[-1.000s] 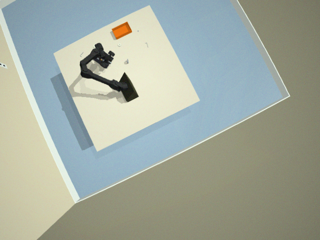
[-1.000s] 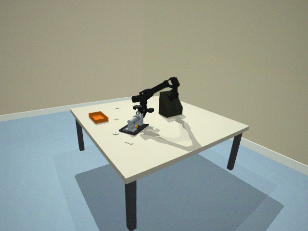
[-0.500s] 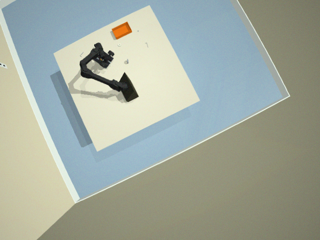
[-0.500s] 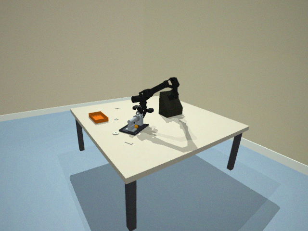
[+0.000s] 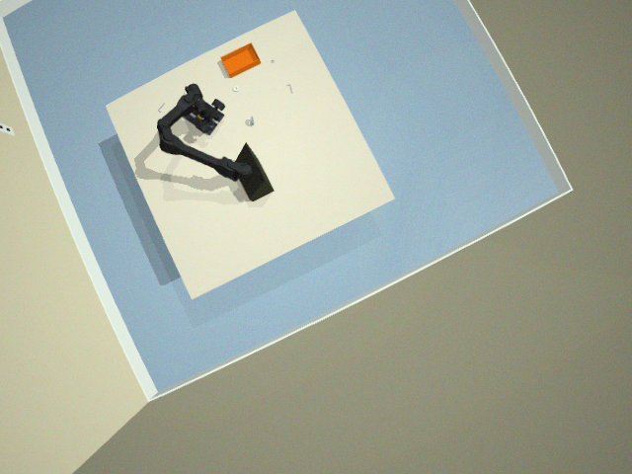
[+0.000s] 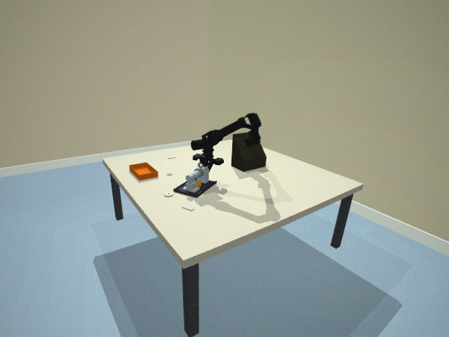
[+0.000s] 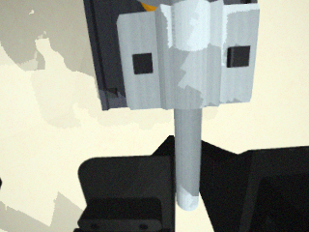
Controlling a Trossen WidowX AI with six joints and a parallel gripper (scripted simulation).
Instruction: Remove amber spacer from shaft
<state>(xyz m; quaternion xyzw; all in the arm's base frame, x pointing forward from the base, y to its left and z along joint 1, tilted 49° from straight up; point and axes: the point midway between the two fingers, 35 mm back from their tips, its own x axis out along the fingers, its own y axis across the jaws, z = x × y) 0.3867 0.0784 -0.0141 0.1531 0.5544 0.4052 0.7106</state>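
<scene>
The pale grey shaft lies 7 cm ahead of my gripper tip, 3 cm to the left of it and 4 cm above it. Also, from my gripper tip: amber spacer 12 cm ahead, 5 cm to the left, 3 cm below; then orange tray 29 cm ahead, 30 cm to the right, 3 cm below.
</scene>
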